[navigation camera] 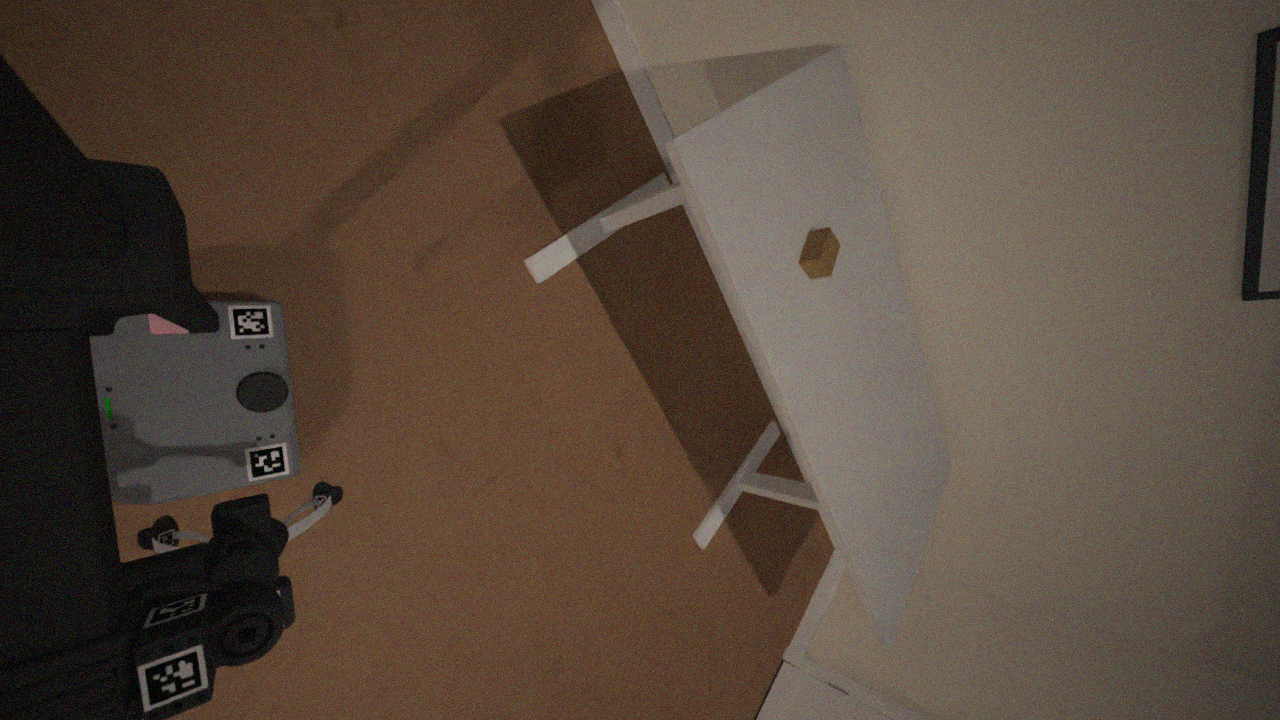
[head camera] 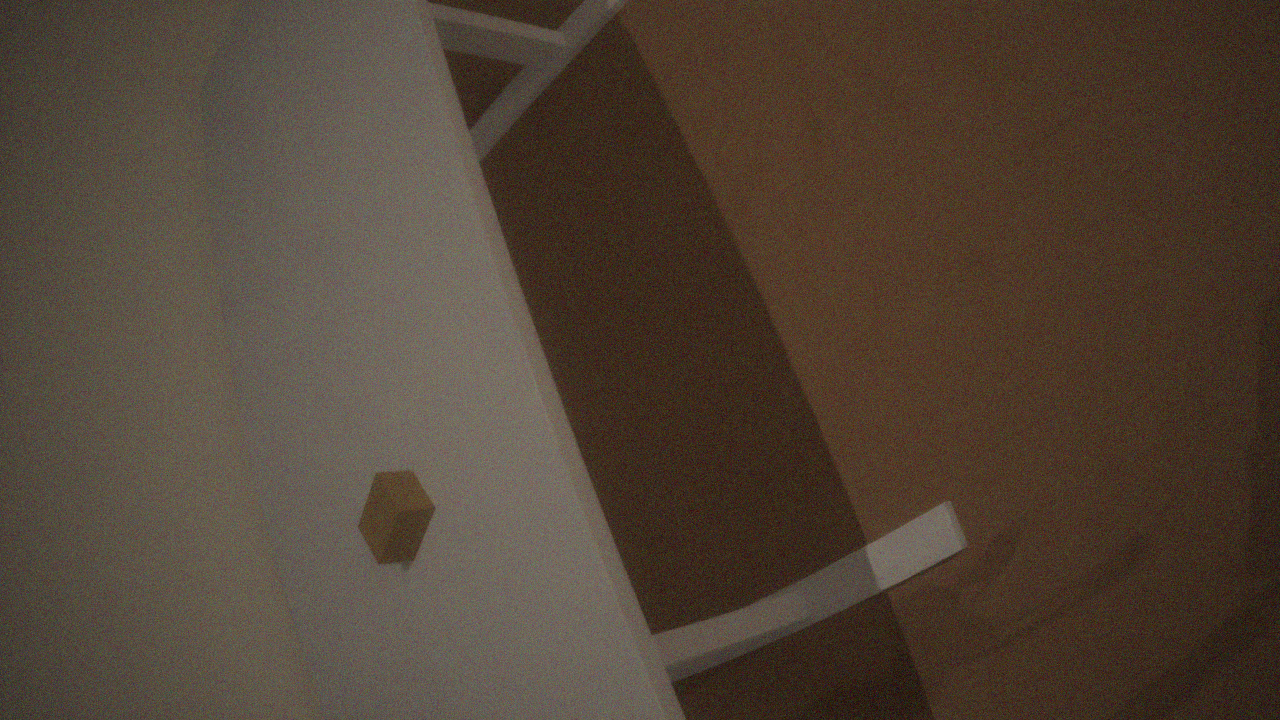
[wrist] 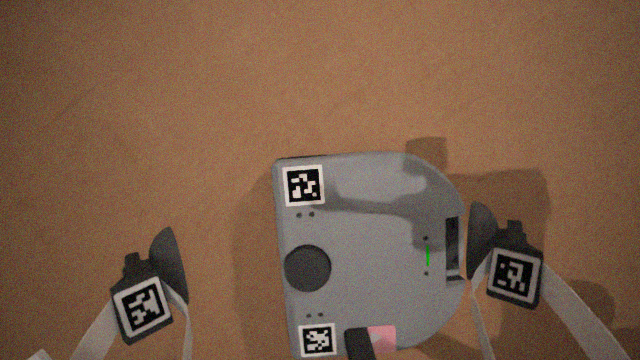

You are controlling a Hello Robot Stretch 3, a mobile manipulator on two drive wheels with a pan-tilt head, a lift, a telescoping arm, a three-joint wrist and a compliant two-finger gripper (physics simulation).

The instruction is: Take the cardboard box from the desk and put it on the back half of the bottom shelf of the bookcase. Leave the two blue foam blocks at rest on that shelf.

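Where they show: gripper, between the fingertips: point(wrist: 324, 242); robot's base, origin of its link: point(navigation camera: 260, 388) point(wrist: 310, 238).
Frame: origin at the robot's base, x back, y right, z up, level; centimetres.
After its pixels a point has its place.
The cardboard box point(head camera: 396, 517) {z 76.9, x -93.5, y -19.7 cm} point(navigation camera: 819, 253) {z 76.6, x -93.8, y -20.1 cm}, small and tan-brown, sits on the white desk point(head camera: 358, 268) {z 72.0, x -111.9, y 8.2 cm} point(navigation camera: 832, 358) {z 72.0, x -106.6, y 3.6 cm}. In the head view it is at the lower left; in the navigation view it is toward the desk's upper end, nearer the wall side. My gripper point(navigation camera: 244, 514) {z 47.3, x 2.3, y 13.7 cm} point(wrist: 324, 242) {z 47.3, x 2.3, y 13.7 cm} is open with nothing between its wide-apart fingers. It hangs over the floor beside my base, well away from the desk and box. The bookcase and the two blue foam blocks do not show in these views.
My grey base point(navigation camera: 196, 394) {z 16.0, x 8.6, y -0.8 cm} point(wrist: 380, 290) {z 16.0, x 11.0, y -5.1 cm} lies below the gripper in the wrist view. White desk legs point(head camera: 787, 600) {z 6.9, x -92.7, y -41.6 cm} point(navigation camera: 572, 250) stick out past the desk's front edge over the floor. A wall point(navigation camera: 1074, 358) {z 109.3, x -176.7, y 10.1 cm} stands behind the desk, with a dark picture frame point(navigation camera: 1250, 197) {z 138.3, x -153.3, y -24.3 cm} on it.
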